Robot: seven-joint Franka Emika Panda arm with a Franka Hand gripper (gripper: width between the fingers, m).
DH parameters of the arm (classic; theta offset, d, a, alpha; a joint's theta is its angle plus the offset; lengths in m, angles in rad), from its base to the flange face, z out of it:
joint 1: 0 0.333 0 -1.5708
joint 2: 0 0 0 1.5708
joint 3: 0 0.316 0.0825 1.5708
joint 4: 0 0 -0.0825 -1.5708
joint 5: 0 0.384 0 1.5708
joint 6: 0 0 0.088 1.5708
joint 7: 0 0.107 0 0
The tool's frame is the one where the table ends.
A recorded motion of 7 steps. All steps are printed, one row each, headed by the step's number.
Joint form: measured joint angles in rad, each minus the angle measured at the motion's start. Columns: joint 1, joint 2, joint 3, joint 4, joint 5, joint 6, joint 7.
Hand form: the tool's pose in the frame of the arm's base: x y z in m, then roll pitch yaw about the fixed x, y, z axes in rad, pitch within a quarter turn. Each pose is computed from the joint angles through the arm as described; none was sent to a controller.
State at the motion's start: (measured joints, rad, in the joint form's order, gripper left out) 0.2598 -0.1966 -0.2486 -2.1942 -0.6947 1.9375 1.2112
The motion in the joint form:
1: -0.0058 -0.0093 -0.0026 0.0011 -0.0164 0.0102 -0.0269
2: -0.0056 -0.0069 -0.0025 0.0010 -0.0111 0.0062 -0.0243
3: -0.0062 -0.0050 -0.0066 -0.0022 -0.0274 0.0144 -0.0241
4: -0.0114 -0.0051 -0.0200 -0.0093 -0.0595 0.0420 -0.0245
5: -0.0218 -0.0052 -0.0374 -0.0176 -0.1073 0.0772 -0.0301
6: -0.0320 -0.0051 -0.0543 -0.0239 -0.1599 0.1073 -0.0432
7: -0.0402 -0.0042 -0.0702 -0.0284 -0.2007 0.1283 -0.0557
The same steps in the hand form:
1: 0.4923 -0.0474 0.4783 2.7753 -0.4912 -0.7978
2: 0.4922 -0.0471 0.4767 2.7744 -0.4859 -0.8036
3: 0.4928 -0.0496 0.4753 2.7661 -0.4959 -0.7930
4: 0.4938 -0.0583 0.4743 2.7622 -0.5191 -0.7794
5: 0.4948 -0.0714 0.4736 2.7482 -0.5501 -0.7535
6: 0.4954 -0.0845 0.4735 2.7203 -0.5786 -0.7132
7: 0.4952 -0.0962 0.4728 2.6929 -0.5962 -0.6804

